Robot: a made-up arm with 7 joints.
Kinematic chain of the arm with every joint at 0, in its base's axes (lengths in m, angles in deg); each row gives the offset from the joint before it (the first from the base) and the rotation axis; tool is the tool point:
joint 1: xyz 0 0 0.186 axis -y
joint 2: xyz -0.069 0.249 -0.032 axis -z
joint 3: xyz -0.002 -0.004 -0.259 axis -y
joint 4: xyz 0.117 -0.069 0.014 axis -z
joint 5: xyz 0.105 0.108 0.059 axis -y
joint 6: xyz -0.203 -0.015 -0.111 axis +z
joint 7: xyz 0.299 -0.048 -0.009 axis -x
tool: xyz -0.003 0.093 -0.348
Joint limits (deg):
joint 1: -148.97..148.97
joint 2: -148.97..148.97
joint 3: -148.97..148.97
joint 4: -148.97..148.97
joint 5: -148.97..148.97
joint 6: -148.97..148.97
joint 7: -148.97..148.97
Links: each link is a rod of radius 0.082 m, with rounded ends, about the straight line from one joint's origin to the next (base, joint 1, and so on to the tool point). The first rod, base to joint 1, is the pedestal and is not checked.
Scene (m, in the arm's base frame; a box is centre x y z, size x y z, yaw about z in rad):
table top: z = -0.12
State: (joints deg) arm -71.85 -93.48 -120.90 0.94 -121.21 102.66 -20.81
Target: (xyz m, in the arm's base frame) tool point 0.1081 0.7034 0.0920
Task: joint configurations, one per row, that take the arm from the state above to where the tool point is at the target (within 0.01 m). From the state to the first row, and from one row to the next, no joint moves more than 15 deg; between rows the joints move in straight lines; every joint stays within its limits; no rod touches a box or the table.
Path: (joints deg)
1: -69.03 -83.56 -109.98 -10.57 -111.35 105.49 -18.31
2: -66.21 -73.64 -99.06 -22.09 -101.50 108.33 -15.81
3: -63.39 -63.73 -88.14 -33.60 -91.64 111.16 -13.32

